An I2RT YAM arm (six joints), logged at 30 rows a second.
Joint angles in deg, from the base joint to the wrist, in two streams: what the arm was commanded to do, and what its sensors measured. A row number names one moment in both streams.
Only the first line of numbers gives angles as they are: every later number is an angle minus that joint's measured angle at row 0.
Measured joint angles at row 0: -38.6 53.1 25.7 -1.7 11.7 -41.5
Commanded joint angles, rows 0 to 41: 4.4 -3.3 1.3 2.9 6.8 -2.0; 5.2 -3.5 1.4 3.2 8.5 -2.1; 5.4 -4.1 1.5 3.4 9.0 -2.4; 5.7 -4.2 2.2 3.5 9.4 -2.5; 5.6 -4.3 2.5 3.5 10.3 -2.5; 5.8 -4.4 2.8 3.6 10.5 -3.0; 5.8 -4.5 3.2 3.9 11.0 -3.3; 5.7 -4.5 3.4 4.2 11.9 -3.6; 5.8 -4.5 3.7 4.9 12.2 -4.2; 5.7 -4.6 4.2 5.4 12.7 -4.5; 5.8 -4.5 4.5 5.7 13.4 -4.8; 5.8 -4.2 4.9 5.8 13.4 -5.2; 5.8 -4.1 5.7 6.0 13.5 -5.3; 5.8 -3.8 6.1 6.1 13.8 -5.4; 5.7 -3.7 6.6 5.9 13.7 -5.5; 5.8 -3.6 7.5 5.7 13.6 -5.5; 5.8 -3.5 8.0 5.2 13.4 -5.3; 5.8 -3.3 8.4 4.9 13.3 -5.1; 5.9 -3.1 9.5 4.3 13.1 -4.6; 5.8 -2.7 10.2 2.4 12.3 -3.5; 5.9 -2.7 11.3 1.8 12.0 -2.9; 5.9 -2.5 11.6 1.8 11.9 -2.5; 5.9 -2.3 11.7 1.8 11.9 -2.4; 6.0 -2.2 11.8 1.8 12.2 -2.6; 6.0 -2.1 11.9 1.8 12.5 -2.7; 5.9 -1.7 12.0 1.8 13.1 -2.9; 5.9 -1.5 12.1 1.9 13.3 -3.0; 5.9 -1.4 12.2 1.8 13.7 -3.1; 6.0 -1.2 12.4 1.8 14.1 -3.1; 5.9 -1.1 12.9 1.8 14.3 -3.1; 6.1 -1.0 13.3 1.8 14.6 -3.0; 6.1 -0.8 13.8 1.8 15.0 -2.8; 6.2 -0.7 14.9 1.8 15.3 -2.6; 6.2 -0.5 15.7 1.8 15.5 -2.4; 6.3 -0.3 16.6 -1.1 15.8 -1.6; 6.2 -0.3 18.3 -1.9 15.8 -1.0; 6.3 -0.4 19.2 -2.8 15.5 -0.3; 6.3 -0.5 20.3 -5.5 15.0 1.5; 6.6 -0.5 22.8 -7.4 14.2 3.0; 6.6 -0.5 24.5 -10.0 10.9 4.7; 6.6 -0.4 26.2 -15.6 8.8 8.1; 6.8 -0.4 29.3 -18.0 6.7 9.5
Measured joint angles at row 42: 6.1 0.1 20.4 -8.1 12.2 1.1
